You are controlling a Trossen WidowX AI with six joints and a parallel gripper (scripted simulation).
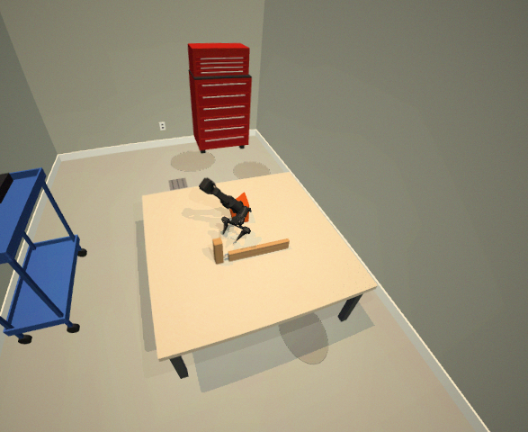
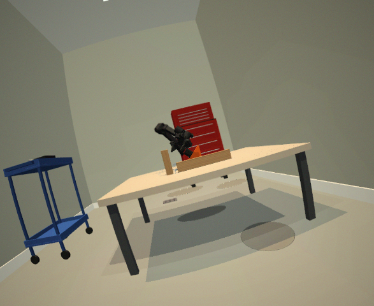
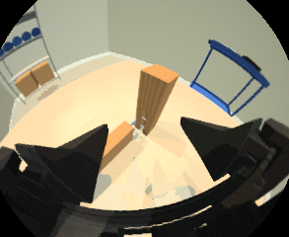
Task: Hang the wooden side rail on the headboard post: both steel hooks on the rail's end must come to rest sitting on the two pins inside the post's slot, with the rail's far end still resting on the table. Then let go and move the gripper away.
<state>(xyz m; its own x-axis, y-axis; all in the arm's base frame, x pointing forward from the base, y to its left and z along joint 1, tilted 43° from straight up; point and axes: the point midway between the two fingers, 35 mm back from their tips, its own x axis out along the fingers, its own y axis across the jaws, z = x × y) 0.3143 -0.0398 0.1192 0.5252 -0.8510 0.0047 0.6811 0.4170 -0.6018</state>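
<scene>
Right now my gripper tip is 30 mm short of the upright headboard post, 80 mm to the left of it and 70 mm above it.
</scene>
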